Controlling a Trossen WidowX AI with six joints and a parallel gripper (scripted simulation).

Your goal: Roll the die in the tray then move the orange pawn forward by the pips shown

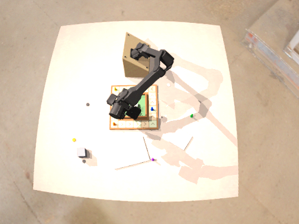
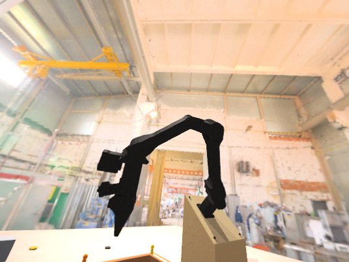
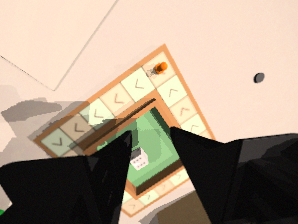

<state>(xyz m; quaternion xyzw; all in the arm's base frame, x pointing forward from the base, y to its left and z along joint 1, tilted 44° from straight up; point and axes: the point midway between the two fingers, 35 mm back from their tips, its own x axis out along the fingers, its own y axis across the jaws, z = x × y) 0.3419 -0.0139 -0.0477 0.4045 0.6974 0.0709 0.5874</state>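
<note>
Right now the orange pawn is 50 mm ahead of my gripper tip, 60 mm to the right of it and 80 mm below it. Round my gripper tip: white die (70 mm behind, 60 mm to the left, 80 mm below); blue pawn (50 mm behind, 160 mm to the left, 80 mm below); green tray (70 mm behind, 50 mm to the left, 100 mm below).
</note>
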